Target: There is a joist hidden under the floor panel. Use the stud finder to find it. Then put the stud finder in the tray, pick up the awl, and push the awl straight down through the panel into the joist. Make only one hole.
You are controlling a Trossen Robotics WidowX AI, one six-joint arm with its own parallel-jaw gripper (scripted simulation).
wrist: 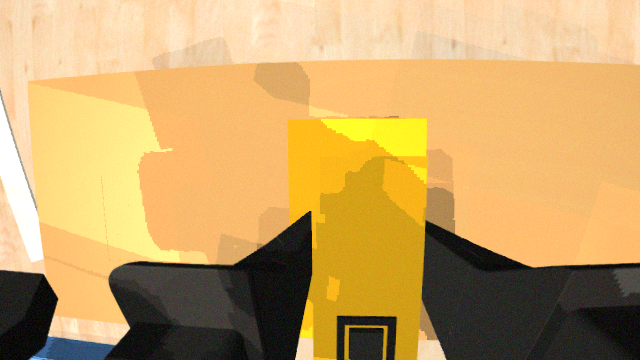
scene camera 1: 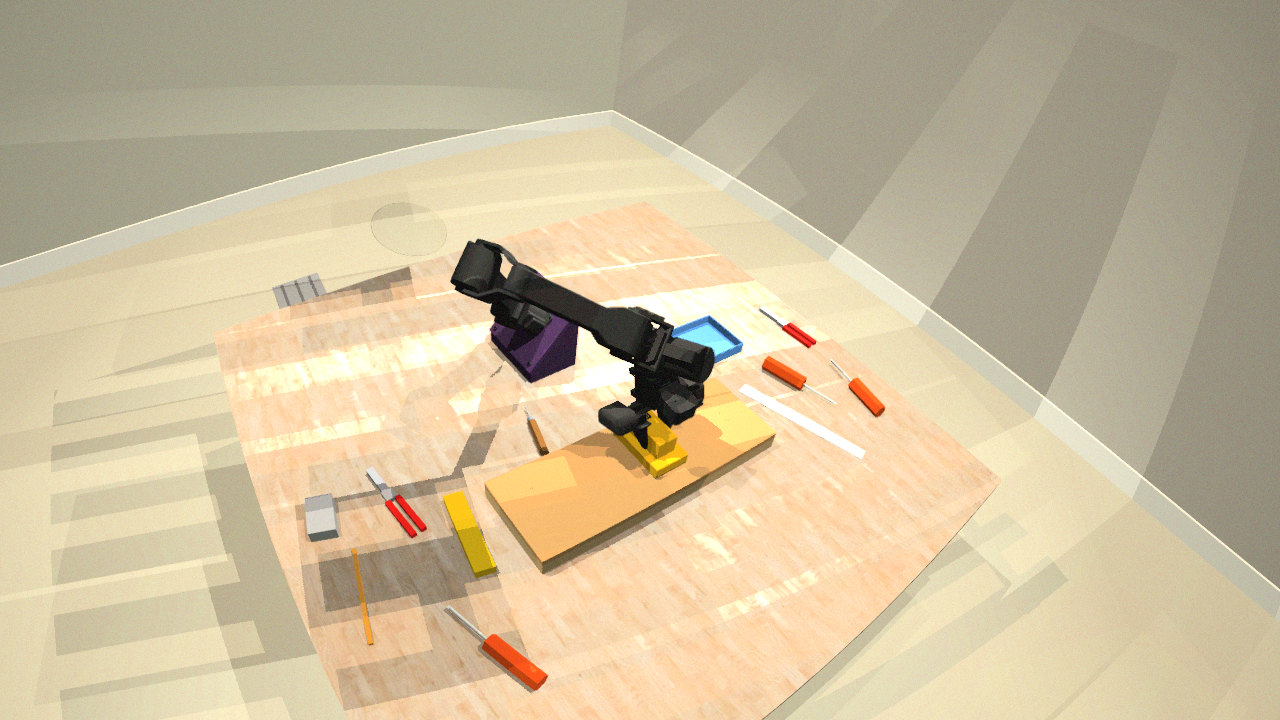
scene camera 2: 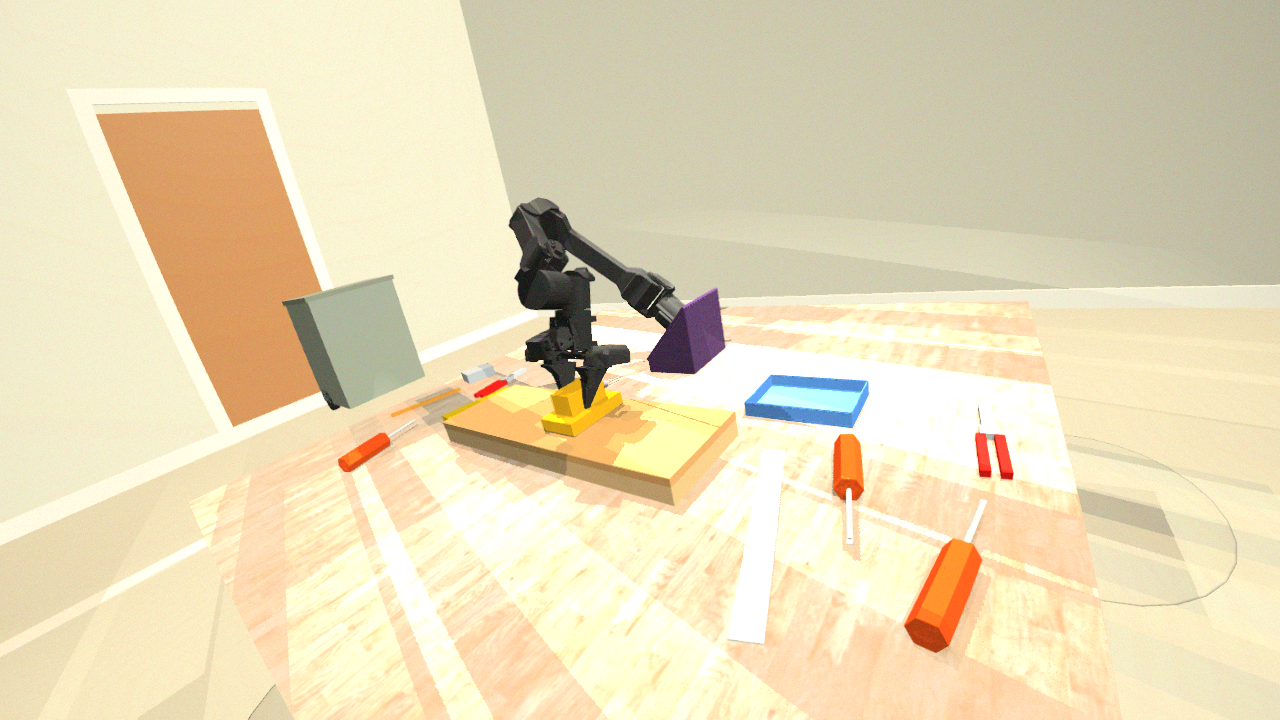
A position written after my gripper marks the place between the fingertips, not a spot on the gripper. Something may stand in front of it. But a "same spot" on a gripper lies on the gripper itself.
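Labels:
You can see my gripper in the wrist view (pixel 356 219), and a yellow stud finder shows in the wrist view too. Scene camera 1 shows my gripper as well, and the yellow stud finder is there in scene camera 1 (pixel 663 454). In scene camera 2 you get both my gripper and the yellow stud finder. For my gripper, (scene camera 1: pixel 641 433) and (scene camera 2: pixel 554 379) are the same spot. For the yellow stud finder, (scene camera 2: pixel 569 418) and (wrist: pixel 326 151) are the same spot.

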